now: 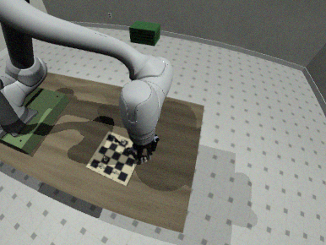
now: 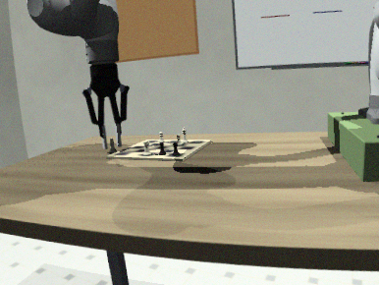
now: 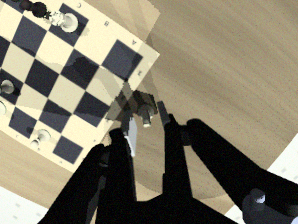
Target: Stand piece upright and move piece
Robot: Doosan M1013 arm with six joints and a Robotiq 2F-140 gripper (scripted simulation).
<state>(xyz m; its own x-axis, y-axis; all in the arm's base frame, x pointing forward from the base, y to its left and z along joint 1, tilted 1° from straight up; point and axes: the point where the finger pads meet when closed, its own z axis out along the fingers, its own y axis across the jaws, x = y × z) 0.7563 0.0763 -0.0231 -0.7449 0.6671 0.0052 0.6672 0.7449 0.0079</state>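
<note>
Right now my hand is 140 mm past the small chessboard, 40 mm above it and 30 mm to the left of it.
</note>
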